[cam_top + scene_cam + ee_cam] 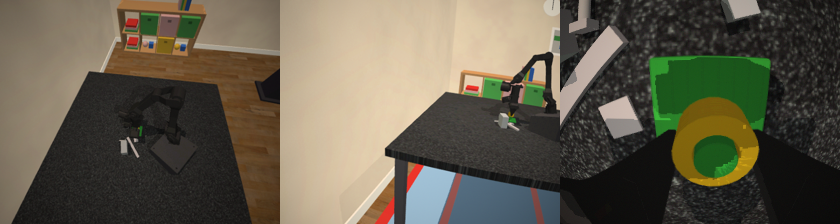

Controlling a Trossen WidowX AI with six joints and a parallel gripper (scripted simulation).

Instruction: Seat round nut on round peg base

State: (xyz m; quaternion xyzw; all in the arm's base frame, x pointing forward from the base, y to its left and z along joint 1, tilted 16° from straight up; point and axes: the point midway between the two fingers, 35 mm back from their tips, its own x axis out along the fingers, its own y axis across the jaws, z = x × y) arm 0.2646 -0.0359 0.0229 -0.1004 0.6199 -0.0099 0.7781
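The small grey cube lies 7 cm ahead of my hand, 6 cm below it and 1 cm to the right of it. Round my hand: pale t-shaped piece (10 cm to the left, 7 cm below, 7 cm ahead); then grey block (15 cm to the left, 4 cm below, 4 cm ahead); then flat grey bar (13 cm to the left, 7 cm below, 1 cm behind).
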